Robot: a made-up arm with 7 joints.
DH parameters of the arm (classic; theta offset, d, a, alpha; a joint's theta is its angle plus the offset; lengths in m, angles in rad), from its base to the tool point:
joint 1: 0 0.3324 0 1.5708
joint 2: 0 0.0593 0 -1.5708
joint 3: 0 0.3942 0.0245 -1.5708
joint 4: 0 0.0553 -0.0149 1.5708
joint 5: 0 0.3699 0 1.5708
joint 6: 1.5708 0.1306 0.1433 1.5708
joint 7: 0 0.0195 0 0
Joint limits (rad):
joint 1: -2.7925..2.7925
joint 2: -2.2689..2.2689
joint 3: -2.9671..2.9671
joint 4: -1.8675..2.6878
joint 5: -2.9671..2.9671
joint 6: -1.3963..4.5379
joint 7: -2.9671..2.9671
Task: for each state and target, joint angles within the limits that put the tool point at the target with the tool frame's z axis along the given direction. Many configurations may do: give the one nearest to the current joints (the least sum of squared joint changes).
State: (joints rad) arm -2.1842 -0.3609 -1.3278 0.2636 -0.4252 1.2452 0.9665
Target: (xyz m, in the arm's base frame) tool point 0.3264 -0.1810 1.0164 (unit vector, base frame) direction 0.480 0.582 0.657
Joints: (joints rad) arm -2.5152 0.1512 -1.3672 -0.6380 -0.9131 0.6113 0.9665
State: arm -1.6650 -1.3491 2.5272 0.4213 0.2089 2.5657 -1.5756
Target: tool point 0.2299 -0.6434 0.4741 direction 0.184 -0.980 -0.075
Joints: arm -1.3005 -1.3552 2.4916 0.4870 0.1516 2.3475 -1.5756
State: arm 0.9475 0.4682 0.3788 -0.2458 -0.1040 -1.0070 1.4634
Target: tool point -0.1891 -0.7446 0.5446 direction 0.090 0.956 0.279
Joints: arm 1.1162 1.3203 0.6336 -0.4677 -0.1082 -1.3963 1.4634
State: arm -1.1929 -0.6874 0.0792 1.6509 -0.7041 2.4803 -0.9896
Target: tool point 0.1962 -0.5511 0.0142 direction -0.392 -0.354 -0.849
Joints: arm -0.6812 -1.4983 -0.7045 1.9047 -0.6692 1.8099 -0.9896
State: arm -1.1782 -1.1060 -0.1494 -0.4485 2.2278 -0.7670 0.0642
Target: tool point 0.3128 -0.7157 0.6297 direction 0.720 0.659 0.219
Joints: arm -1.3100 -1.6135 -0.0893 -0.9496 2.1353 -0.0434 0.0642
